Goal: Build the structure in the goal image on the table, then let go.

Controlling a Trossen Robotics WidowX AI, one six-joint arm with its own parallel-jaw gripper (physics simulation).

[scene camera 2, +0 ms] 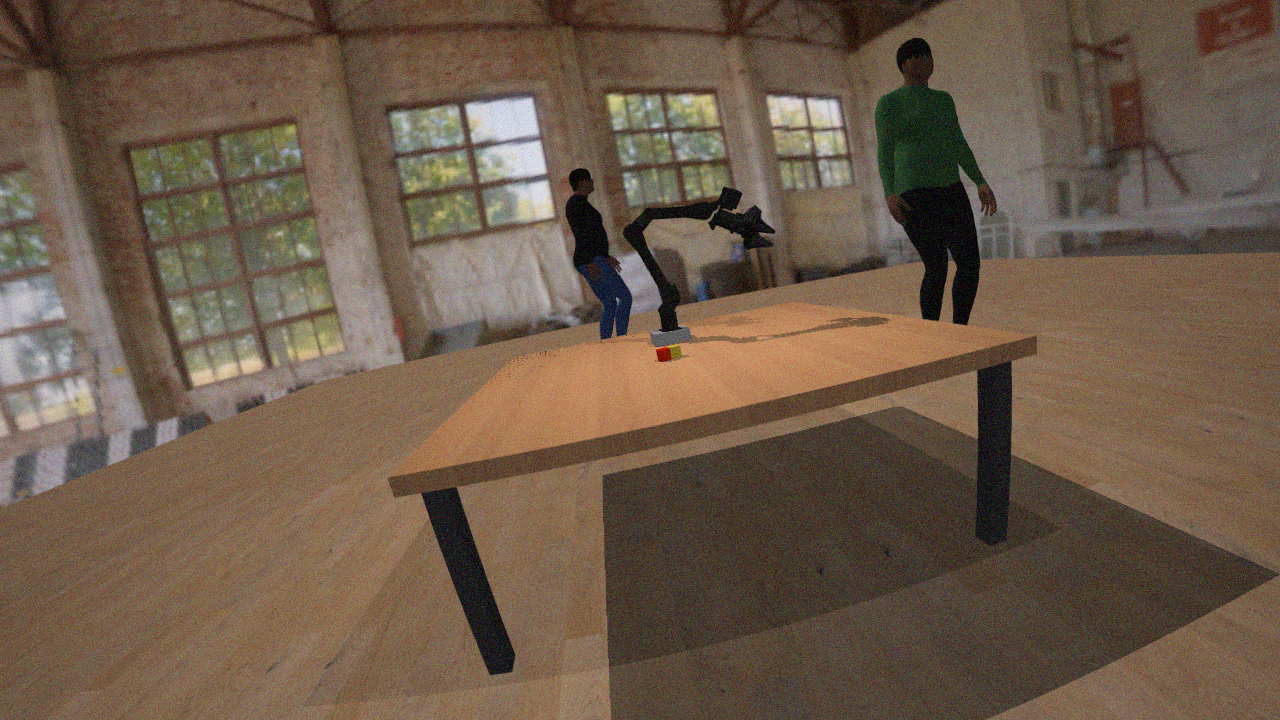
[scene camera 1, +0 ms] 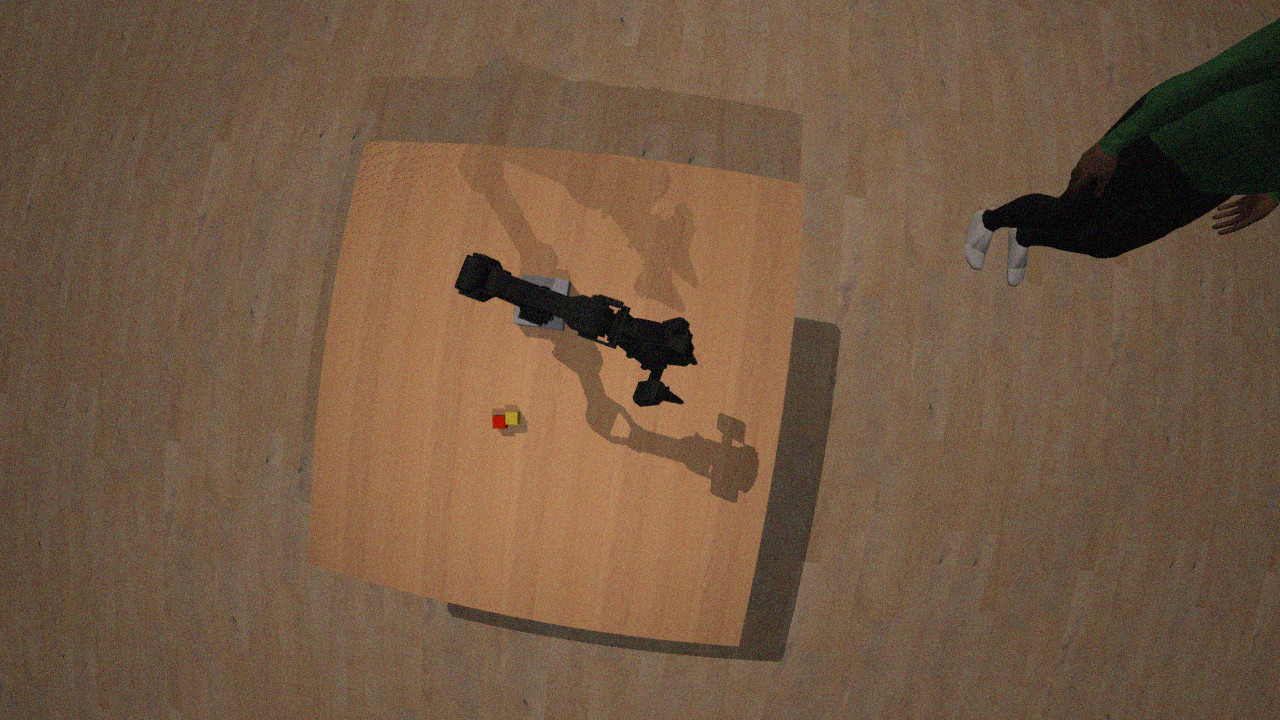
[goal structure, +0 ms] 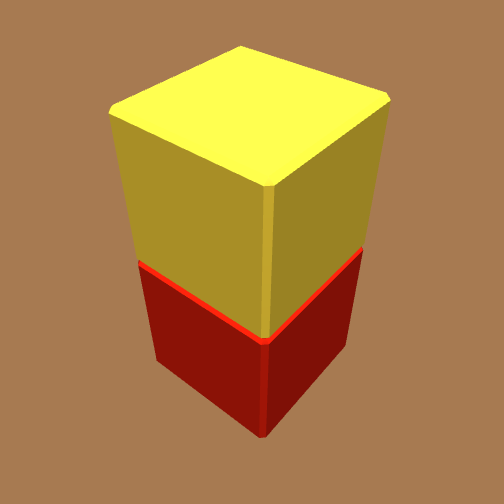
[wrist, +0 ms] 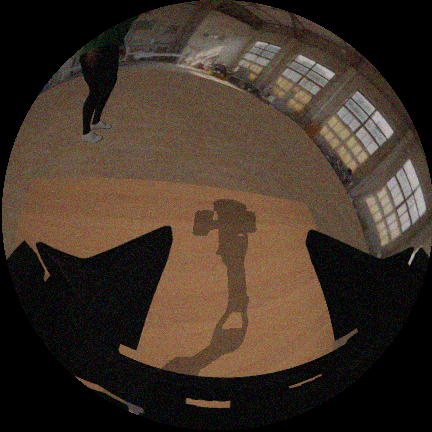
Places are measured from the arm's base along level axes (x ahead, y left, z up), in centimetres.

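Pixels of known places: gripper, between the fingertips: (scene camera 2: 774, 239) (scene camera 1: 689, 383) (wrist: 243, 235); arm's base, origin of its link: (scene camera 2: 670, 329).
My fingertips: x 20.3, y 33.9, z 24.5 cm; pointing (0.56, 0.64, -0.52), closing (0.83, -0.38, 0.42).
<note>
Ahead of a thing's pixels: the offset from my fingertips to its top centre. Level surfaces: height alone.
A red cube {dy -46.7, dx +7.8, dz -25.5 cm} (scene camera 1: 499, 421) (scene camera 2: 663, 354) and a yellow cube {dy -43.2, dx +7.0, dz -25.5 cm} (scene camera 1: 512, 418) (scene camera 2: 675, 351) are close together on the wooden table {dz -28.7 cm} (scene camera 1: 537, 537) (scene camera 2: 572, 416) (wrist: 280, 310), near the arm's base. They look side by side; whether they touch along a whole face is too small to tell. Neither cube shows in the wrist view. My gripper (scene camera 1: 688, 381) (scene camera 2: 771, 238) (wrist: 243, 235) is wide open and empty. It is high above the table, well away from both cubes, on the right of the base in both scene views.
The arm's grey base plate (scene camera 1: 556, 319) (scene camera 2: 670, 337) stands close behind the cubes in the second scene view. The arm casts shadows across the table. A person in a green top (scene camera 1: 1208, 134) (scene camera 2: 921, 138) stands on the floor beyond the table, and another person in black (scene camera 2: 586, 223) stands behind the arm.
</note>
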